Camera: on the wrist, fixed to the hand. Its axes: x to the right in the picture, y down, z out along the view.
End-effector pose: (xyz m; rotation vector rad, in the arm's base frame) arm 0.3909 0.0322 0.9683 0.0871 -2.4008 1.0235
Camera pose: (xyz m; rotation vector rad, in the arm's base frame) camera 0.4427 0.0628 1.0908 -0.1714 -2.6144 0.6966
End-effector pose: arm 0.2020 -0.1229 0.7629 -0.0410 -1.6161 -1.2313
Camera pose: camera 0.2323 -0.2485 0.7189 -0.3815 -1.4235 -1.3719
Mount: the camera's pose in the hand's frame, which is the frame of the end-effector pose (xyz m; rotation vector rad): 0.0197 -0.0716 -0.1145 -0.3150 -0.0520 0.1409
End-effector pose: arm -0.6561 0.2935 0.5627 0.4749 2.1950 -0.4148
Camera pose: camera -0.7772 0.2858 0.6252 0.4357 2.1108 -0.0035
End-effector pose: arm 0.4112 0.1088 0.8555 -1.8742 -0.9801 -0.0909
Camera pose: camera 0.4159 0.0441 0.9756 -2.2389 -0.9052 -0.1183
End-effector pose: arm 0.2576 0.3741 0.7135 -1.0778 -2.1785 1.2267
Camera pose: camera 0.2916 0.4279 0.8342 -1.3576 -2.4282 0.9972
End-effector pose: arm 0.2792 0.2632 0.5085 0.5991 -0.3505 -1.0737
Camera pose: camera 0.2991 0.2537 0.3738 0.2622 -0.2575 -0.9848
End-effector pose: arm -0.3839 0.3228 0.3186 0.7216 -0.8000 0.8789
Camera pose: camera -0.2800 0.3906 0.2618 0.4157 -1.0183 0.8376
